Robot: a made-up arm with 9 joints. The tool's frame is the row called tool. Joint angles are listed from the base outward.
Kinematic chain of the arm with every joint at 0, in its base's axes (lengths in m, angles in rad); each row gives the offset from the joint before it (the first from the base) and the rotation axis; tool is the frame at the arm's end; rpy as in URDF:
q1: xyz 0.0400 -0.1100 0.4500 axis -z
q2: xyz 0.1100 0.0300 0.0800 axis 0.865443 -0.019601 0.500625
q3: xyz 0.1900 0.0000 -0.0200 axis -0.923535 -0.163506 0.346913
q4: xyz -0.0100 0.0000 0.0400 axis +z
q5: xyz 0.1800 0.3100 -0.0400 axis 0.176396 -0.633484 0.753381
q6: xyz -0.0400 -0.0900 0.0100 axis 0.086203 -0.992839 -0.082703
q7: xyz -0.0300 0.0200 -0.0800 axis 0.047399 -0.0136 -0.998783
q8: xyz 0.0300 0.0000 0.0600 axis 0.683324 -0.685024 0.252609
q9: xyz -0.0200 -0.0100 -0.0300 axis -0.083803 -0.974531 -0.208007
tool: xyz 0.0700 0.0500 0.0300 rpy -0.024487 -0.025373 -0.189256
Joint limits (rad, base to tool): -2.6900..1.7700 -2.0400..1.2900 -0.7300..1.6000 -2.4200..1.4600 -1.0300..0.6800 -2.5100..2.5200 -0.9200..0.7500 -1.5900..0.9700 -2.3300..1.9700
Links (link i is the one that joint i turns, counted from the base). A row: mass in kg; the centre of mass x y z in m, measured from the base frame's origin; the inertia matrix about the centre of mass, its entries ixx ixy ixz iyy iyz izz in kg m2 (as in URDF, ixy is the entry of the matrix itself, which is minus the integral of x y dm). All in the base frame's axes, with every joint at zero. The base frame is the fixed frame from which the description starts. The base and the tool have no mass.
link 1: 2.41; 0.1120 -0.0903 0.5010; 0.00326 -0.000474 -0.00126 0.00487 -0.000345 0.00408
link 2: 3.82; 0.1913 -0.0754 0.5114; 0.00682 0 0.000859 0.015 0 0.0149
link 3: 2.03; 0.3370 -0.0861 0.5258; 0.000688 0 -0.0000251 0.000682 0 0.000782
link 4: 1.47; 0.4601 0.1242 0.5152; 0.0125 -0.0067 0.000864 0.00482 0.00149 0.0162
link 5: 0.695; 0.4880 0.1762 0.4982; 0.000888 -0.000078 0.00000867 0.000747 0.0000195 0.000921
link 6: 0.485; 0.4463 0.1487 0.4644; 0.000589 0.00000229 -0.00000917 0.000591 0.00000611 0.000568
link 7: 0.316; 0.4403 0.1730 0.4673; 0.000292 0 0.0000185 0.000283 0 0.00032
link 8: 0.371; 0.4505 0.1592 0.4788; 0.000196 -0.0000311 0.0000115 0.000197 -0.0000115 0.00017
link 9: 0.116; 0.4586 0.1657 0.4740; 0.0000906 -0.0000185 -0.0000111 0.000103 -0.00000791 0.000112
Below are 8 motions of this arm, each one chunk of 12 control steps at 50 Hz.
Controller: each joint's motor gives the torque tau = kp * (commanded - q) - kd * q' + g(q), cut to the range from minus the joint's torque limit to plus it. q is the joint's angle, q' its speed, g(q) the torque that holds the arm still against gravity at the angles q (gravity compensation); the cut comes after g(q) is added. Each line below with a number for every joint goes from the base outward.
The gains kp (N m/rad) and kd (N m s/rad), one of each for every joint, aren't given. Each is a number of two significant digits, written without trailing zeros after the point. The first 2 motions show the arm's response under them.
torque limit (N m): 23 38 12 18 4.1 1.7 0.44 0.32 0.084
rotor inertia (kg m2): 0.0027 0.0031 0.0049 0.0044 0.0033 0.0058 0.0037 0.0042 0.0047
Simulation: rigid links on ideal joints. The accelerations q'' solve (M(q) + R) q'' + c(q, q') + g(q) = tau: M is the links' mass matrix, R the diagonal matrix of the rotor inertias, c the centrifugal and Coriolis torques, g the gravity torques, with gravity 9.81 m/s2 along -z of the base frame. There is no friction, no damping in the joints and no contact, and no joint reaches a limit. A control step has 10 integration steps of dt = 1/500 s. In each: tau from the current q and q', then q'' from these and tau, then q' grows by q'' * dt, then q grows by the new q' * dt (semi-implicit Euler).
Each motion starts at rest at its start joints. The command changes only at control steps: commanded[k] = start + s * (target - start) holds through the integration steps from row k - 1 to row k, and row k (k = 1, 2, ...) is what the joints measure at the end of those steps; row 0 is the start. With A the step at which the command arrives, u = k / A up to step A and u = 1 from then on. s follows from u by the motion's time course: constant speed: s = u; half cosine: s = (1 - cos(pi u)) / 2; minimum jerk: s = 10 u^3 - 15 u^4 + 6 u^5; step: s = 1 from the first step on.
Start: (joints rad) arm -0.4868 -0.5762 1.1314 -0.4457 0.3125 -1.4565 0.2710 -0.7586 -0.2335
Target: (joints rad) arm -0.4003 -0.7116 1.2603 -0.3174 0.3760 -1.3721 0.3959 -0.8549 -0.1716
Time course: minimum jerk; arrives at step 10
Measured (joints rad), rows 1 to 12:
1: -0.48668 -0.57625 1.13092 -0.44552 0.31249 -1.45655 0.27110 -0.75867 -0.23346
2: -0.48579 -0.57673 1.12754 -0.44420 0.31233 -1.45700 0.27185 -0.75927 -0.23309
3: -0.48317 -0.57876 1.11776 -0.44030 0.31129 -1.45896 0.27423 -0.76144 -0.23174
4: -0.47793 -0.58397 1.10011 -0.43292 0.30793 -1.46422 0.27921 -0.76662 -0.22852
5: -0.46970 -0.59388 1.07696 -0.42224 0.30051 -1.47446 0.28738 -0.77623 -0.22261
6: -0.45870 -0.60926 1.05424 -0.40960 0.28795 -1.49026 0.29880 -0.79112 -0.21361
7: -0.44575 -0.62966 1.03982 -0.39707 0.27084 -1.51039 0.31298 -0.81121 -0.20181
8: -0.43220 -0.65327 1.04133 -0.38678 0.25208 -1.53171 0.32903 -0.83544 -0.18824
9: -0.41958 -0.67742 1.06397 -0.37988 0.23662 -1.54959 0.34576 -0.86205 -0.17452
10: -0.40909 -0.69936 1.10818 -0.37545 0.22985 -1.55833 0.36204 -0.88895 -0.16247
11: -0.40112 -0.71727 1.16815 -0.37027 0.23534 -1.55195 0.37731 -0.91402 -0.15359
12: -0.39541 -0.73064 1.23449 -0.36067 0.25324 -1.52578 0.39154 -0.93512 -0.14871
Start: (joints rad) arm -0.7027 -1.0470 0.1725 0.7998 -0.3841 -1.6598 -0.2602 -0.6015 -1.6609
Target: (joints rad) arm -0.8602 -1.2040 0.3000 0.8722 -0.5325 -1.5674 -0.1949 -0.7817 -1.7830
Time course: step
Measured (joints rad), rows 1 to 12:
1: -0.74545 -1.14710 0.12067 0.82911 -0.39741 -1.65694 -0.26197 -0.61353 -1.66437
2: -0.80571 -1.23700 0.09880 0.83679 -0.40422 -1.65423 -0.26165 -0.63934 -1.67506
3: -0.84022 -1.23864 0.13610 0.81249 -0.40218 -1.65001 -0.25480 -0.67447 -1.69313
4: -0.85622 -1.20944 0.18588 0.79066 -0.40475 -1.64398 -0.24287 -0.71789 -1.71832
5: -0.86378 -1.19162 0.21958 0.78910 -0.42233 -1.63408 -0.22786 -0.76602 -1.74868
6: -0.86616 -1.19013 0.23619 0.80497 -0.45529 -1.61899 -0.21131 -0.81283 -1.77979
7: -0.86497 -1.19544 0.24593 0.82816 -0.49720 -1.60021 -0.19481 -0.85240 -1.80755
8: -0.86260 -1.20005 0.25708 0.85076 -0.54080 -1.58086 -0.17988 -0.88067 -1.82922
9: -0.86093 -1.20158 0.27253 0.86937 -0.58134 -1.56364 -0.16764 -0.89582 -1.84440
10: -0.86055 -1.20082 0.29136 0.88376 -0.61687 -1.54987 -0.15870 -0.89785 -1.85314
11: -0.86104 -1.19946 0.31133 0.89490 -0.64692 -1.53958 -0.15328 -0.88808 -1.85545
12: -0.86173 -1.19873 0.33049 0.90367 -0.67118 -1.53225 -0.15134 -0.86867 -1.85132
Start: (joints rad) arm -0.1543 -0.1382 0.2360 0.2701 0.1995 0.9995 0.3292 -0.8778 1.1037
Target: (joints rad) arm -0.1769 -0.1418 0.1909 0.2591 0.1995 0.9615 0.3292 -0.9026 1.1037
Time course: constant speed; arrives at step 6
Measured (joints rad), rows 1 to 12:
1: -0.15568 -0.14045 0.23409 0.26999 0.19884 0.99884 0.32922 -0.87794 1.10372
2: -0.15808 -0.14278 0.23232 0.26839 0.19740 0.99618 0.32937 -0.87851 1.10375
3: -0.16121 -0.14457 0.23092 0.26550 0.19614 0.99088 0.32967 -0.87974 1.10380
4: -0.16480 -0.14583 0.22940 0.26210 0.19614 0.98294 0.33008 -0.88178 1.10385
5: -0.16864 -0.14671 0.22723 0.25890 0.19792 0.97288 0.33052 -0.88471 1.10388
6: -0.17258 -0.14734 0.22405 0.25631 0.20136 0.96155 0.33088 -0.88848 1.10389
7: -0.17515 -0.14554 0.22162 0.25456 0.20648 0.95060 0.33106 -0.89287 1.10385
8: -0.17672 -0.14350 0.21793 0.25492 0.21252 0.94225 0.33087 -0.89742 1.10376
9: -0.17756 -0.14187 0.21282 0.25700 0.21768 0.93786 0.33024 -0.90174 1.10363
10: -0.17796 -0.14064 0.20688 0.25983 0.22032 0.93780 0.32918 -0.90546 1.10348
11: -0.17812 -0.13969 0.20071 0.26256 0.21956 0.94165 0.32781 -0.90837 1.10335
12: -0.17820 -0.13894 0.19471 0.26468 0.21546 0.94840 0.32633 -0.91033 1.10327

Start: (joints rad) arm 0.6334 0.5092 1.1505 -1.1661 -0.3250 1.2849 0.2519 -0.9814 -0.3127
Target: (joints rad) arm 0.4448 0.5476 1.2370 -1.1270 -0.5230 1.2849 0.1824 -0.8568 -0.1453
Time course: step
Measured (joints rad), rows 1 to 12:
1: 0.62252 0.50402 1.13425 -1.17486 -0.32130 1.28529 0.24902 -0.97284 -0.30919
2: 0.59814 0.49989 1.09522 -1.19153 -0.30479 1.28537 0.24131 -0.95068 -0.29930
3: 0.56521 0.50137 1.05102 -1.21340 -0.27354 1.28407 0.22976 -0.91882 -0.28328
4: 0.52565 0.50593 1.01523 -1.23963 -0.22977 1.28331 0.21582 -0.88139 -0.26136
5: 0.48988 0.52044 0.99785 -1.25627 -0.17828 1.28494 0.20113 -0.84211 -0.23362
6: 0.46780 0.53968 1.01956 -1.25356 -0.13568 1.28590 0.18759 -0.80537 -0.20054
7: 0.45572 0.55179 1.08070 -1.23841 -0.11550 1.28955 0.17616 -0.77427 -0.16530
8: 0.44909 0.55984 1.16179 -1.21748 -0.12206 1.30459 0.16631 -0.74990 -0.13235
9: 0.44380 0.56749 1.24020 -1.19418 -0.15596 1.33634 0.15753 -0.73252 -0.10513
10: 0.43795 0.57487 1.30211 -1.16897 -0.21695 1.38214 0.15022 -0.72245 -0.08463
11: 0.43180 0.58051 1.34491 -1.14223 -0.30384 1.43269 0.14544 -0.72016 -0.07049
12: 0.42645 0.58323 1.37191 -1.11523 -0.41348 1.47603 0.14424 -0.72611 -0.06244

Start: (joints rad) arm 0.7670 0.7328 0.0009 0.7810 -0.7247 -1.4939 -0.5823 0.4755 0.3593
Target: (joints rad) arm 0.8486 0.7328 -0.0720 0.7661 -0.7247 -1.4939 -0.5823 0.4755 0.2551
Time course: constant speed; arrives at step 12
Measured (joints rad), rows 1 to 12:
1: 0.76906 0.73501 0.00336 0.78034 -0.72566 -1.49427 -0.58255 0.47551 0.35862
2: 0.77335 0.73668 0.00588 0.78089 -0.72920 -1.49404 -0.58308 0.47577 0.35625
3: 0.77939 0.73658 0.00715 0.78299 -0.73514 -1.49255 -0.58371 0.47638 0.35154
4: 0.78658 0.73526 0.00730 0.78570 -0.74202 -1.48978 -0.58419 0.47730 0.34424
5: 0.79425 0.73361 0.00664 0.78797 -0.74811 -1.48603 -0.58427 0.47847 0.33451
6: 0.80187 0.73223 0.00536 0.78910 -0.75211 -1.48179 -0.58379 0.47982 0.32278
7: 0.80915 0.73137 0.00345 0.78889 -0.75334 -1.47761 -0.58271 0.48129 0.30973
8: 0.81607 0.73098 0.00077 0.78752 -0.75179 -1.47399 -0.58110 0.48279 0.29610
9: 0.82276 0.73085 -0.00285 0.78532 -0.74782 -1.47129 -0.57908 0.48420 0.28263
10: 0.82936 0.73080 -0.00754 0.78264 -0.74198 -1.46974 -0.57685 0.48541 0.26993
11: 0.83602 0.73070 -0.01335 0.77976 -0.73484 -1.46941 -0.57457 0.48629 0.25844
12: 0.84278 0.73051 -0.02025 0.77681 -0.72689 -1.47021 -0.57240 0.48673 0.24840

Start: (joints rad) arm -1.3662 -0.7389 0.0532 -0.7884 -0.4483 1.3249 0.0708 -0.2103 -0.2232
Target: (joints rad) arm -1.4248 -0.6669 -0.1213 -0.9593 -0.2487 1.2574 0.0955 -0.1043 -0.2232
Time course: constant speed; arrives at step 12
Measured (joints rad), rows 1 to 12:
1: -1.36684 -0.73657 0.05211 -0.79117 -0.44513 1.32225 0.07057 -0.21016 -0.22315
2: -1.36927 -0.73158 0.04639 -0.79770 -0.43536 1.31475 0.06992 -0.20944 -0.22301
3: -1.37375 -0.72456 0.03471 -0.80747 -0.41953 1.30346 0.06904 -0.20750 -0.22283
4: -1.37980 -0.71638 0.01842 -0.81963 -0.40079 1.29119 0.06832 -0.20374 -0.22269
5: -1.38662 -0.70805 0.00045 -0.83311 -0.38289 1.28080 0.06824 -0.19776 -0.22266
6: -1.39334 -0.70034 -0.01644 -0.84690 -0.36839 1.27391 0.06915 -0.18946 -0.22279
7: -1.39943 -0.69352 -0.03105 -0.86036 -0.35785 1.27062 0.07117 -0.17908 -0.22303
8: -1.40477 -0.68741 -0.04390 -0.87334 -0.35018 1.26986 0.07421 -0.16708 -0.22330
9: -1.40960 -0.68164 -0.05627 -0.88615 -0.34352 1.27017 0.07802 -0.15400 -0.22351
10: -1.41425 -0.67596 -0.06917 -0.89924 -0.33615 1.27023 0.08233 -0.14038 -0.22361
11: -1.41893 -0.67026 -0.08295 -0.91289 -0.32691 1.26917 0.08689 -0.12671 -0.22357
12: -1.42370 -0.66455 -0.09743 -0.92718 -0.31515 1.26661 0.09151 -0.11339 -0.22342

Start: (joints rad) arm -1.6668 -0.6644 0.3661 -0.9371 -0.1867 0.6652 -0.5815 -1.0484 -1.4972
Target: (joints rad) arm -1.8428 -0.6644 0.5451 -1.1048 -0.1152 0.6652 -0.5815 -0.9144 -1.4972
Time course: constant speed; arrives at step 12
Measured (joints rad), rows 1 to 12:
1: -1.67046 -0.67089 0.36885 -0.93778 -0.18501 0.66204 -0.58154 -1.04732 -1.49737
2: -1.67775 -0.67768 0.37619 -0.94413 -0.17624 0.65419 -0.58216 -1.04401 -1.49776
3: -1.68837 -0.68105 0.38431 -0.95660 -0.15737 0.64400 -0.58351 -1.03785 -1.49830
4: -1.70203 -0.68085 0.39164 -0.97376 -0.12990 0.63493 -0.58541 -1.02859 -1.49889
5: -1.71800 -0.67834 0.39961 -0.99386 -0.09825 0.63021 -0.58750 -1.01634 -1.49943
6: -1.73527 -0.67506 0.41053 -1.01499 -0.06727 0.63202 -0.58932 -1.00154 -1.49979
7: -1.75280 -0.67216 0.42559 -1.03540 -0.04058 0.64106 -0.59049 -0.98484 -1.49989
8: -1.76986 -0.67009 0.44427 -1.05386 -0.01994 0.65656 -0.59079 -0.96697 -1.49965
9: -1.78616 -0.66880 0.46494 -1.06987 -0.00565 0.67647 -0.59015 -0.94865 -1.49905
10: -1.80174 -0.66800 0.48587 -1.08357 0.00286 0.69795 -0.58867 -0.93052 -1.49813
11: -1.81680 -0.66743 0.50593 -1.09545 0.00644 0.71781 -0.58651 -0.91312 -1.49696
12: -1.83158 -0.66693 0.52475 -1.10618 0.00595 0.73318 -0.58388 -0.89686 -1.49568

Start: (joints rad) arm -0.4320 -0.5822 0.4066 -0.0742 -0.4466 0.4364 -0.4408 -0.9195 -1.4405
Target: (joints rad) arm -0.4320 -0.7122 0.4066 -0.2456 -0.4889 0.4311 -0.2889 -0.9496 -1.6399
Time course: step
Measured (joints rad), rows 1 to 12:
1: -0.44875 -0.62924 0.37825 -0.06845 -0.48222 0.43398 -0.43840 -0.91953 -1.44377
2: -0.45276 -0.65919 0.37145 -0.08254 -0.55528 0.41748 -0.42981 -0.92284 -1.45348
3: -0.44894 -0.67763 0.37846 -0.10923 -0.64067 0.38848 -0.41402 -0.93038 -1.47012
4: -0.44304 -0.69309 0.39056 -0.14116 -0.72040 0.35246 -0.39129 -0.94206 -1.49416
5: -0.43711 -0.70661 0.40457 -0.17469 -0.78265 0.31711 -0.36284 -0.95701 -1.52602
6: -0.43193 -0.71787 0.41819 -0.20731 -0.82128 0.29066 -0.33057 -0.97377 -1.56591
7: -0.42777 -0.72669 0.42906 -0.23685 -0.83376 0.27956 -0.29668 -0.99067 -1.61133
8: -0.42464 -0.73297 0.43525 -0.26147 -0.81919 0.28683 -0.26340 -1.00613 -1.65595
9: -0.42255 -0.73664 0.43576 -0.27993 -0.77729 0.31163 -0.23278 -1.01868 -1.69538
10: -0.42151 -0.73769 0.43084 -0.29169 -0.70882 0.34974 -0.20665 -1.02698 -1.72902
11: -0.42154 -0.73634 0.42193 -0.29698 -0.61684 0.39483 -0.18662 -1.02988 -1.75666
12: -0.42255 -0.73313 0.41145 -0.29697 -0.50816 0.44016 -0.17401 -1.02643 -1.77796

